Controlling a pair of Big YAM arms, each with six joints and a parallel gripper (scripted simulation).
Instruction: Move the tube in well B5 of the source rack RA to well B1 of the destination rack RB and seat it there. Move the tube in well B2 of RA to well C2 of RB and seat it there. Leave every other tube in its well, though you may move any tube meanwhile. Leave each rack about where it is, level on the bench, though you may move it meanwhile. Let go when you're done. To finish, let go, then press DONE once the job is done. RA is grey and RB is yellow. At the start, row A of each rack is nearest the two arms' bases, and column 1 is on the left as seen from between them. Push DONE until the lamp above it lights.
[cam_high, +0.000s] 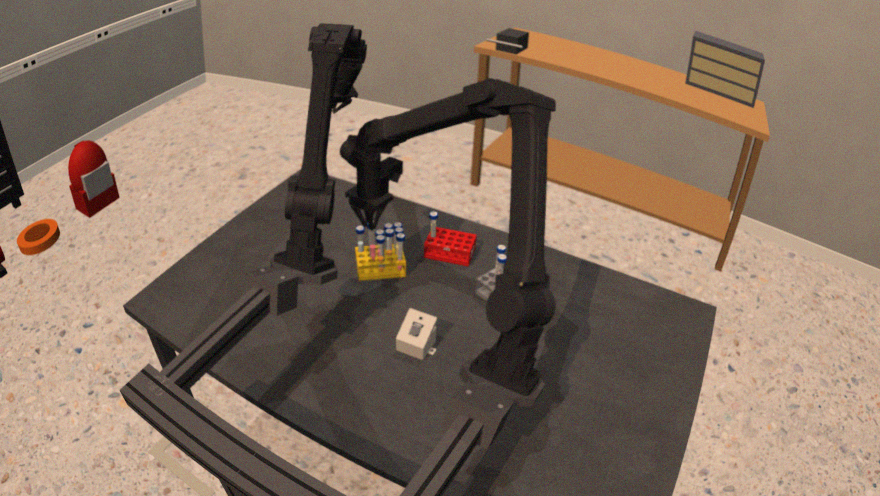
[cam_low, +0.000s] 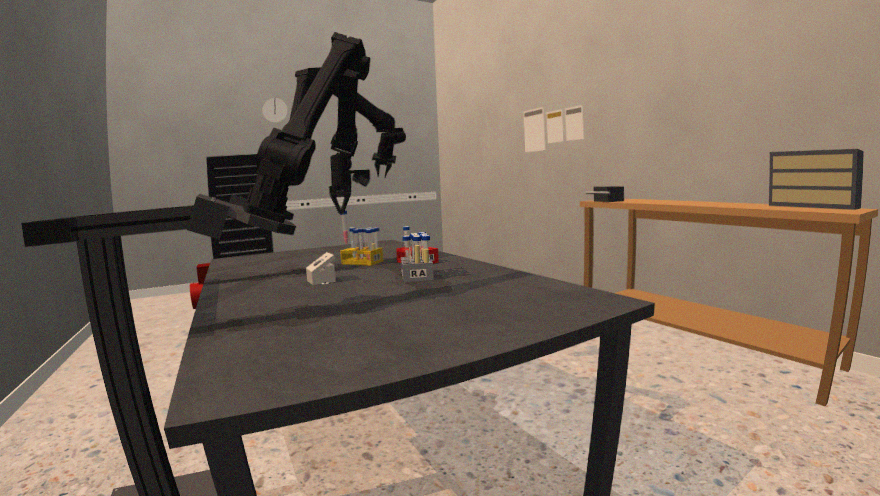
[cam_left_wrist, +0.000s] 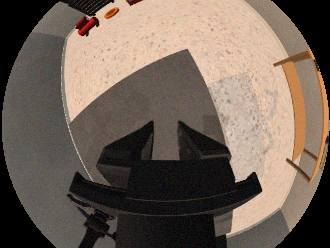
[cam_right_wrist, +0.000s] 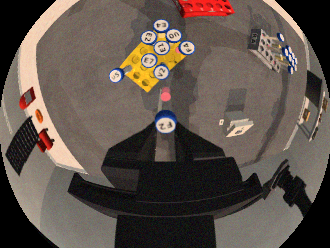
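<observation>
Now: right hand 250 mm short of the red rack, 80 mm to the left of it and 170 mm above it.
</observation>
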